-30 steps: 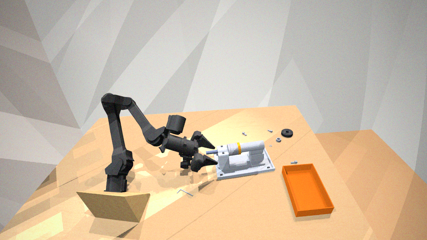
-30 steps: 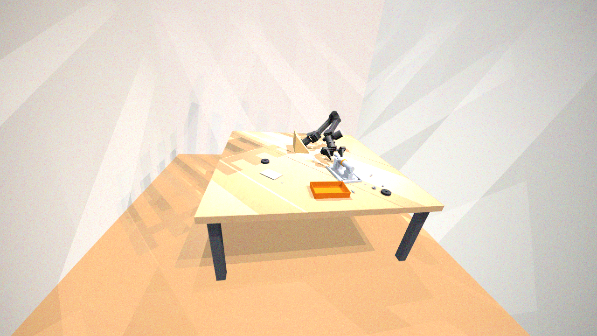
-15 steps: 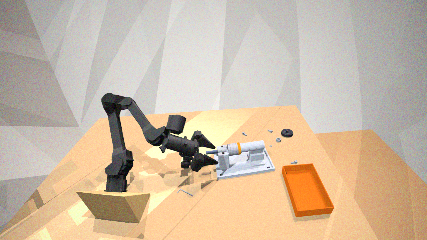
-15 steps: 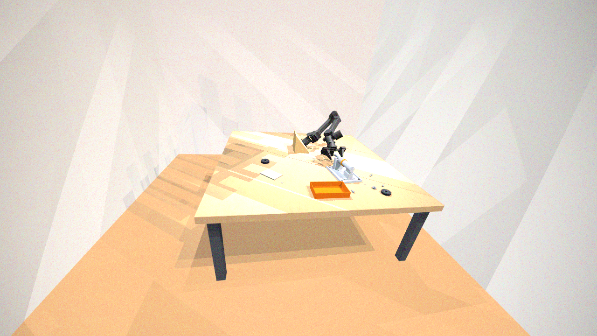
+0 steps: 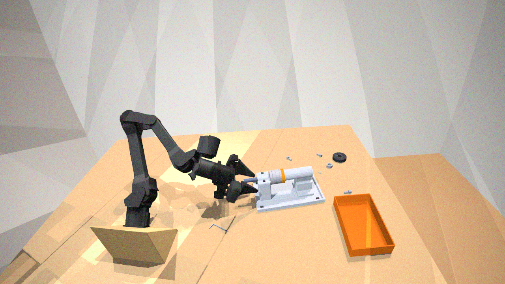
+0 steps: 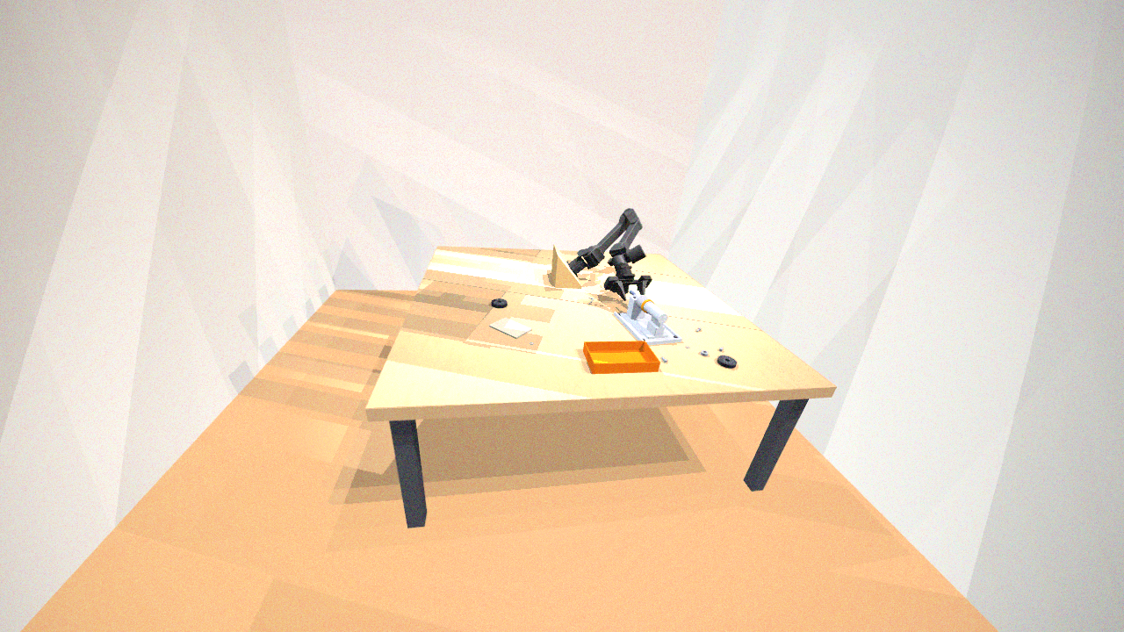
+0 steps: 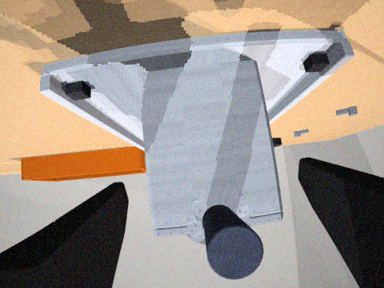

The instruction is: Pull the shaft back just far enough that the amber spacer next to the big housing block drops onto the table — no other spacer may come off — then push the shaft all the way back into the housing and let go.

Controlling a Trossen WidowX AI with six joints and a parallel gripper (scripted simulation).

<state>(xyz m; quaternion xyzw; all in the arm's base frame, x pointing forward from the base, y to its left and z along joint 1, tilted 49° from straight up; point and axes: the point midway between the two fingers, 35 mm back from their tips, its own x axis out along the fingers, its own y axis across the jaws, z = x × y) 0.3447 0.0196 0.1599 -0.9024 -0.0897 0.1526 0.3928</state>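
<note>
The blue-grey shaft lies 4 cm ahead of my gripper tip and 2 cm above it. The rest, counted from my gripper tip: allen key 14 cm behind, 12 cm to the right, 6 cm below; nut 30 cm ahead, 12 cm to the left, 6 cm below; amber spacer 9 cm ahead, 2 cm above.
</note>
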